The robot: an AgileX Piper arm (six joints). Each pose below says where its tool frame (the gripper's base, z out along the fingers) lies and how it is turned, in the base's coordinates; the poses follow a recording.
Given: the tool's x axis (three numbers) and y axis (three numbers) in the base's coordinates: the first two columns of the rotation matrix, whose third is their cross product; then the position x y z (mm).
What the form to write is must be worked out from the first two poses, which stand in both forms.
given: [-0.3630 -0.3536 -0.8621 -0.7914 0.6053 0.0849 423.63 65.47 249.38]
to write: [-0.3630 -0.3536 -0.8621 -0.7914 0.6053 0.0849 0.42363 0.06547 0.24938]
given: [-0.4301 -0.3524 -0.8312 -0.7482 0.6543 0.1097 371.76 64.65 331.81]
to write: [-0.4301 -0.3524 -0.8312 -0.7482 0.6543 0.1097 0.37176 0.06465 0.33181]
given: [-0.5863 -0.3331 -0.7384 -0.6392 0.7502 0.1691 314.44 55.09 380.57]
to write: [-0.5863 -0.3331 -0.7384 -0.6392 0.7502 0.1691 0.31444 0.05509 0.38057]
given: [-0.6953 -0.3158 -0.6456 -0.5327 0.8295 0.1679 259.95 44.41 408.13]
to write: [-0.6953 -0.3158 -0.6456 -0.5327 0.8295 0.1679 0.25995 0.04441 0.40813]
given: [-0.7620 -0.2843 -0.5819 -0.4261 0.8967 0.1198 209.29 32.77 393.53]
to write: [-0.7620 -0.2843 -0.5819 -0.4261 0.8967 0.1198 0.20929 0.03277 0.39353]
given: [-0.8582 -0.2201 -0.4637 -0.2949 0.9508 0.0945 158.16 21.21 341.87]
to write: [-0.8582 -0.2201 -0.4637 -0.2949 0.9508 0.0945 0.15816 0.02121 0.34187]
